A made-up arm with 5 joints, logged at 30 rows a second.
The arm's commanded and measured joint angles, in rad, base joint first. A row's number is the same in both.
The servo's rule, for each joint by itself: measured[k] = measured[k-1] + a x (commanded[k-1-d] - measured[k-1]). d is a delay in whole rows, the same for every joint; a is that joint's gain. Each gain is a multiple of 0.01, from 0.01 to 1. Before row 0 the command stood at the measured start. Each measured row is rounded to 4 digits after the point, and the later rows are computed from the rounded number. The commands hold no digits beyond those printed.
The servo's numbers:
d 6
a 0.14 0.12 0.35 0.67 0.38
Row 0, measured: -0.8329, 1.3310, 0.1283, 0.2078, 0.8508
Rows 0 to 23, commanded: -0.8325, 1.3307, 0.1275, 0.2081, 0.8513; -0.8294, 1.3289, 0.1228, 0.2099, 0.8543; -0.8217, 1.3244, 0.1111, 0.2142, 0.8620; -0.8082, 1.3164, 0.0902, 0.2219, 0.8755; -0.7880, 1.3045, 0.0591, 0.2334, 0.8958; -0.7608, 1.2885, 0.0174, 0.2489, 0.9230; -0.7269, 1.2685, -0.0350, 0.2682, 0.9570; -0.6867, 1.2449, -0.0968, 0.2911, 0.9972; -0.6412, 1.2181, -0.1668, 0.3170, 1.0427; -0.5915, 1.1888, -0.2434, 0.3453, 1.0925; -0.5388, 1.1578, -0.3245, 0.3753, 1.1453; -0.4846, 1.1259, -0.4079, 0.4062, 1.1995; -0.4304, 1.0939, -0.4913, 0.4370, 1.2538; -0.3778, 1.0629, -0.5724, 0.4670, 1.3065; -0.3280, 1.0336, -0.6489, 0.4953, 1.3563; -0.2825, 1.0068, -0.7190, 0.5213, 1.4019; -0.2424, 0.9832, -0.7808, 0.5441, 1.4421; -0.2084, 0.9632, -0.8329, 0.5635, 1.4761; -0.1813, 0.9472, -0.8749, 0.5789, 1.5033; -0.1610, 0.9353, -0.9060, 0.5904, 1.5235; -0.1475, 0.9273, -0.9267, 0.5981, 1.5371; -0.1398, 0.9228, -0.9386, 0.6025, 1.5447; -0.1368, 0.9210, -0.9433, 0.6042, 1.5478; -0.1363, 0.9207, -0.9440, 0.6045, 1.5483
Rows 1 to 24, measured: -0.8329, 1.3310, 0.1283, 0.2078, 0.8508; -0.8329, 1.3310, 0.1283, 0.2078, 0.8508; -0.8329, 1.3310, 0.1283, 0.2078, 0.8508; -0.8329, 1.3310, 0.1283, 0.2078, 0.8508; -0.8329, 1.3310, 0.1283, 0.2078, 0.8508; -0.8329, 1.3310, 0.1283, 0.2078, 0.8508; -0.8328, 1.3310, 0.1280, 0.2080, 0.8510; -0.8323, 1.3307, 0.1262, 0.2093, 0.8523; -0.8308, 1.3299, 0.1209, 0.2126, 0.8560; -0.8276, 1.3283, 0.1102, 0.2188, 0.8634; -0.8221, 1.3254, 0.0923, 0.2286, 0.8757; -0.8135, 1.3210, 0.0661, 0.2422, 0.8937; -0.8014, 1.3147, 0.0307, 0.2596, 0.9178; -0.7853, 1.3063, -0.0139, 0.2807, 0.9480; -0.7651, 1.2957, -0.0674, 0.3050, 0.9840; -0.7408, 1.2829, -0.1290, 0.3320, 1.0252; -0.7125, 1.2679, -0.1974, 0.3610, 1.0708; -0.6806, 1.2509, -0.2711, 0.3913, 1.1197; -0.6456, 1.2321, -0.3482, 0.4219, 1.1707; -0.6081, 1.2118, -0.4267, 0.4521, 1.2223; -0.5689, 1.1904, -0.5045, 0.4810, 1.2732; -0.5288, 1.1684, -0.5796, 0.5080, 1.3221; -0.4887, 1.1462, -0.6500, 0.5322, 1.3677; -0.4495, 1.1242, -0.7140, 0.5532, 1.4089
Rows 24 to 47, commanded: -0.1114, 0.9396, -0.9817, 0.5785, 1.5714; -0.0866, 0.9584, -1.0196, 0.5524, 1.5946; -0.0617, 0.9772, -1.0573, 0.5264, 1.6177; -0.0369, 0.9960, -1.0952, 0.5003, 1.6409; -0.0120, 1.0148, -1.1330, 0.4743, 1.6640; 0.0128, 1.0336, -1.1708, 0.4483, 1.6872; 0.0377, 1.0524, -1.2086, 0.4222, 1.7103; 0.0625, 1.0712, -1.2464, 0.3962, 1.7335; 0.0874, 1.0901, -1.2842, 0.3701, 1.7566; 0.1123, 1.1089, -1.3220, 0.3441, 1.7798; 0.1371, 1.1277, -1.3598, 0.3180, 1.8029; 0.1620, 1.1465, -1.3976, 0.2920, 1.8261; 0.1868, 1.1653, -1.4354, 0.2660, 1.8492; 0.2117, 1.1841, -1.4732, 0.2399, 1.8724; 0.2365, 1.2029, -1.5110, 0.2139, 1.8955; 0.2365, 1.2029, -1.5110, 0.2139, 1.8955; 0.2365, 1.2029, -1.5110, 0.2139, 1.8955; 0.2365, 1.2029, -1.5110, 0.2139, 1.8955; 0.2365, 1.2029, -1.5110, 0.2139, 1.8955; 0.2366, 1.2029, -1.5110, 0.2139, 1.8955; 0.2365, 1.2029, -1.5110, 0.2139, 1.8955; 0.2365, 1.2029, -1.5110, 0.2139, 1.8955; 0.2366, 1.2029, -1.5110, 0.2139, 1.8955; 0.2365, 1.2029, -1.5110, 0.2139, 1.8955
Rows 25 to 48, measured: -0.4120, 1.1030, -0.7703, 0.5704, 1.4448; -0.3769, 1.0829, -0.8178, 0.5838, 1.4747; -0.3448, 1.0642, -0.8559, 0.5934, 1.4984; -0.3161, 1.0472, -0.8848, 0.5995, 1.5160; -0.2910, 1.0321, -0.9053, 0.6026, 1.5281; -0.2693, 1.0187, -0.9188, 0.6039, 1.5358; -0.2472, 1.0092, -0.9408, 0.5869, 1.5493; -0.2247, 1.0031, -0.9684, 0.5638, 1.5665; -0.2019, 1.0000, -0.9995, 0.5387, 1.5860; -0.1788, 0.9995, -1.0330, 0.5130, 1.6069; -0.1554, 1.0013, -1.0680, 0.4871, 1.6286; -0.1319, 1.0052, -1.1040, 0.4611, 1.6509; -0.1082, 1.0109, -1.1406, 0.4350, 1.6735; -0.0843, 1.0181, -1.1776, 0.4090, 1.6963; -0.0603, 1.0267, -1.2149, 0.3829, 1.7192; -0.0361, 1.0366, -1.2524, 0.3569, 1.7422; -0.0119, 1.0475, -1.2900, 0.3308, 1.7653; 0.0124, 1.0594, -1.3277, 0.3048, 1.7884; 0.0368, 1.0721, -1.3654, 0.2788, 1.8115; 0.0613, 1.0855, -1.4031, 0.2527, 1.8346; 0.0858, 1.0996, -1.4409, 0.2267, 1.8577; 0.1069, 1.1120, -1.4654, 0.2181, 1.8721; 0.1250, 1.1229, -1.4814, 0.2153, 1.8810; 0.1406, 1.1325, -1.4918, 0.2144, 1.8865
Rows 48 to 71, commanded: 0.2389, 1.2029, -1.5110, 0.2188, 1.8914; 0.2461, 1.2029, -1.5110, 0.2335, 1.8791; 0.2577, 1.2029, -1.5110, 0.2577, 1.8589; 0.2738, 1.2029, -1.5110, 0.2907, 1.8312; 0.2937, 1.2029, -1.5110, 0.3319, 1.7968; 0.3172, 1.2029, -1.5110, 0.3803, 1.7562; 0.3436, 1.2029, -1.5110, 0.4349, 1.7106; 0.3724, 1.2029, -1.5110, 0.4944, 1.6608; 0.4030, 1.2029, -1.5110, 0.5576, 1.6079; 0.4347, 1.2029, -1.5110, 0.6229, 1.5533; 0.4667, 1.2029, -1.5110, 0.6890, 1.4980; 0.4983, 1.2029, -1.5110, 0.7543, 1.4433; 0.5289, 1.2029, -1.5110, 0.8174, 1.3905; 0.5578, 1.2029, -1.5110, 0.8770, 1.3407; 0.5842, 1.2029, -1.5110, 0.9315, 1.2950; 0.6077, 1.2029, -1.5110, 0.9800, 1.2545; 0.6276, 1.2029, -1.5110, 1.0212, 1.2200; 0.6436, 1.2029, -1.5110, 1.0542, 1.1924; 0.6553, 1.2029, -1.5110, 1.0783, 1.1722; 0.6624, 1.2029, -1.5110, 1.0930, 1.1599; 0.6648, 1.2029, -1.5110, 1.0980, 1.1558; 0.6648, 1.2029, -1.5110, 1.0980, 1.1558; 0.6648, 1.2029, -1.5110, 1.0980, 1.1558; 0.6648, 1.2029, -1.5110, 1.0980, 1.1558
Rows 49 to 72, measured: 0.1540, 1.1409, -1.4985, 0.2141, 1.8899; 0.1656, 1.1483, -1.5029, 0.2140, 1.8920; 0.1755, 1.1549, -1.5057, 0.2139, 1.8933; 0.1840, 1.1607, -1.5076, 0.2139, 1.8941; 0.1914, 1.1658, -1.5088, 0.2139, 1.8946; 0.1977, 1.1703, -1.5096, 0.2139, 1.8949; 0.2035, 1.1742, -1.5101, 0.2172, 1.8936; 0.2095, 1.1776, -1.5104, 0.2281, 1.8881; 0.2162, 1.1806, -1.5106, 0.2479, 1.8770; 0.2243, 1.1833, -1.5107, 0.2766, 1.8596; 0.2340, 1.1857, -1.5108, 0.3137, 1.8357; 0.2456, 1.1878, -1.5109, 0.3583, 1.8055; 0.2593, 1.1896, -1.5109, 0.4096, 1.7694; 0.2751, 1.1912, -1.5109, 0.4664, 1.7281; 0.2930, 1.1926, -1.5109, 0.5275, 1.6824; 0.3128, 1.1938, -1.5109, 0.5914, 1.6333; 0.3343, 1.1949, -1.5109, 0.6568, 1.5819; 0.3573, 1.1959, -1.5109, 0.7221, 1.5292; 0.3813, 1.1967, -1.5109, 0.7860, 1.4765; 0.4060, 1.1974, -1.5109, 0.8470, 1.4249; 0.4309, 1.1981, -1.5109, 0.9036, 1.3755; 0.4557, 1.1987, -1.5109, 0.9548, 1.3295; 0.4798, 1.1992, -1.5109, 0.9993, 1.2879; 0.5027, 1.1996, -1.5109, 1.0361, 1.2516
